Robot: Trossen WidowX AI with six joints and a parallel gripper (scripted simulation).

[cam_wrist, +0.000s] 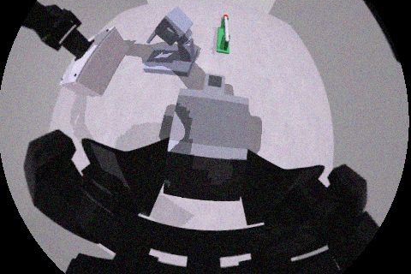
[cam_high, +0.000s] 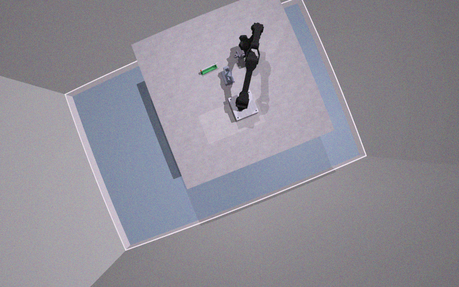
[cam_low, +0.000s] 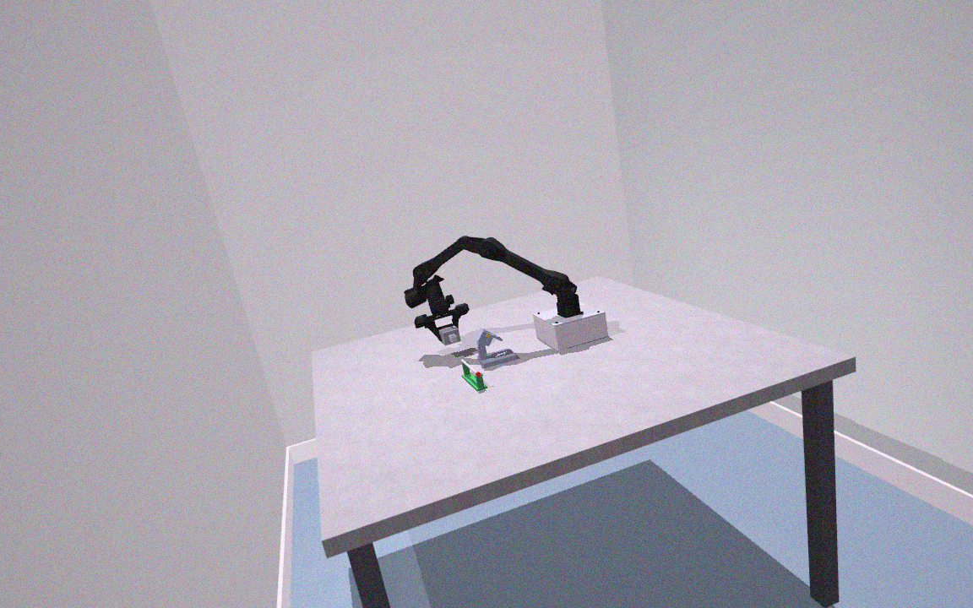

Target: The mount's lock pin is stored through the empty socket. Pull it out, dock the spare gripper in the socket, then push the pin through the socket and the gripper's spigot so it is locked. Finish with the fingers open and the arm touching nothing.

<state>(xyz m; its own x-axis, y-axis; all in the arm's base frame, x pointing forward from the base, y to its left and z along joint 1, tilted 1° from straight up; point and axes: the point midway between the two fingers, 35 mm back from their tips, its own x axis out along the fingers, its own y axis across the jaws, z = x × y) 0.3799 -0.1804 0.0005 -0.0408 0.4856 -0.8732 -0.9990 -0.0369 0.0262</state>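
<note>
The grey mount lies 9 cm behind my gripper tip and 17 cm to the left of it. From my gripper tip the other things lie so: spare gripper 1 cm to the left, 2 cm above; then green cradle 1 cm ahead, 28 cm to the left, 3 cm below.
</note>
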